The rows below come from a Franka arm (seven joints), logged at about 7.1 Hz.
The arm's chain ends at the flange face. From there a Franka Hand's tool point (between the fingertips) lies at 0.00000 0.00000 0.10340 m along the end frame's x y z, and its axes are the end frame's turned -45 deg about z.
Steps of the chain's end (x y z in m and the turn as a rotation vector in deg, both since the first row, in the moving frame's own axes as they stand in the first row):
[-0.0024, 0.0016, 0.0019, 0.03, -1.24, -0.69]
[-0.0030, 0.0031, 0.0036, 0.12, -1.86, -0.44]
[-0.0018, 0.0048, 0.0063, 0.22, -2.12, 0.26]
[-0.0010, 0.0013, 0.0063, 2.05, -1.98, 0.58]
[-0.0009, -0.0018, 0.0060, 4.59, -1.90, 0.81]
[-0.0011, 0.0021, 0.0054, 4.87, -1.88, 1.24]
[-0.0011, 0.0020, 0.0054, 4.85, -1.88, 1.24]
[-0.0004, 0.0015, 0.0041, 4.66, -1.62, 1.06]
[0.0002, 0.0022, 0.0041, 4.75, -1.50, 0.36]
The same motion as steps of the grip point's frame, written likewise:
[-0.0044, -0.0022, 0.0019, 0.90, -0.86, -0.69]
[-0.0065, -0.0024, 0.0035, 1.40, -1.23, -0.44]
[-0.0071, -0.0009, 0.0062, 1.65, -1.34, 0.26]
[-0.0015, -0.0049, 0.0062, 2.85, 0.05, 0.58]
[0.0041, -0.0102, 0.0056, 4.59, 1.90, 0.81]
[0.0016, -0.0079, 0.0050, 4.77, 2.11, 1.24]
[0.0017, -0.0079, 0.0050, 4.76, 2.10, 1.24]
[0.0026, -0.0072, 0.0037, 4.44, 2.15, 1.06]
[0.0028, -0.0063, 0.0037, 4.42, 2.30, 0.36]

